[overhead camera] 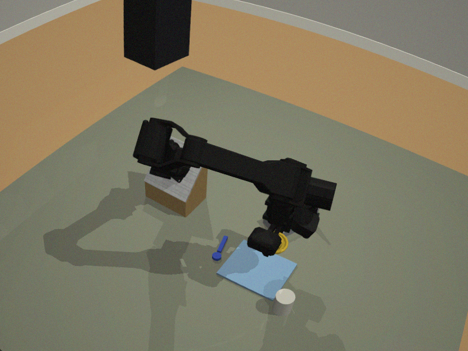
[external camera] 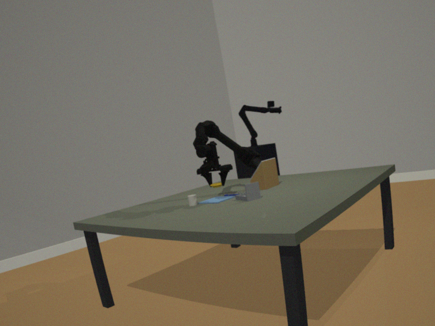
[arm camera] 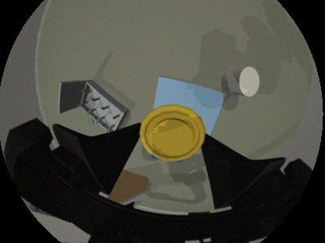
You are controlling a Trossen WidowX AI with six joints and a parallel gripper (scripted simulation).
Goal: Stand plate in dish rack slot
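The grey dish rack lies 16 cm to the left of my gripper tip, 5 cm below it and 4 cm behind it. Round my gripper tip: light blue mat: 7 cm below, 3 cm to the right, 1 cm behind; yellow plate: 1 cm above; white cup: 10 cm ahead, 9 cm to the right, 5 cm below.
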